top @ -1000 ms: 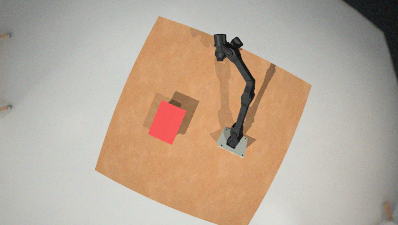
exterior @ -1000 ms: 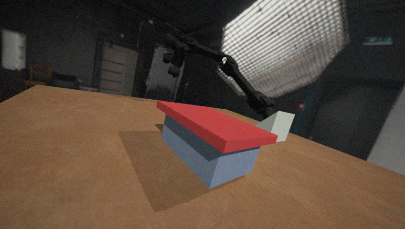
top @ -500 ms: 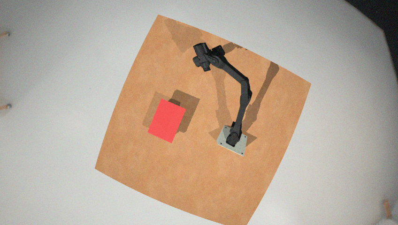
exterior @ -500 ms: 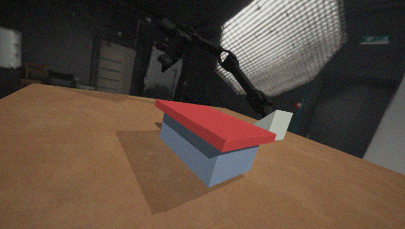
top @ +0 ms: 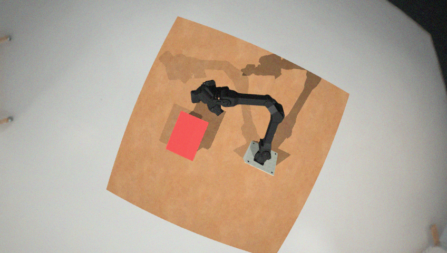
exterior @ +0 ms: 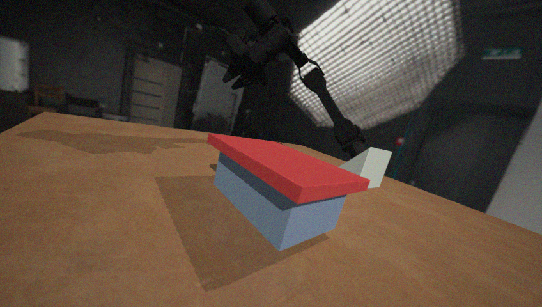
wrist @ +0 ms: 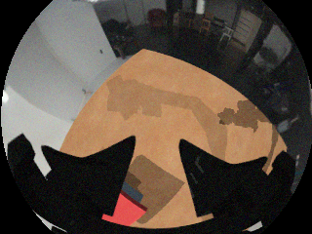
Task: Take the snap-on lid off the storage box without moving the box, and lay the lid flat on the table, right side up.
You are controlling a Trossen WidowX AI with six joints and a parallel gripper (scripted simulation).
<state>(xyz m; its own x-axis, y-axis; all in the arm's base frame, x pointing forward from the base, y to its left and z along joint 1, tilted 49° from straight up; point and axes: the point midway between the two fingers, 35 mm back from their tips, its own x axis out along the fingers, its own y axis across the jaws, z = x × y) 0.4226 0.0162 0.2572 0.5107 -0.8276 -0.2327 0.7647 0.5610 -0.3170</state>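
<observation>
The red lid is 290 mm to the left of my gripper tip, 120 mm below it and 20 mm behind it. From my gripper tip the other things lie so: blue storage box 290 mm to the left, 160 mm below, 20 mm behind.
</observation>
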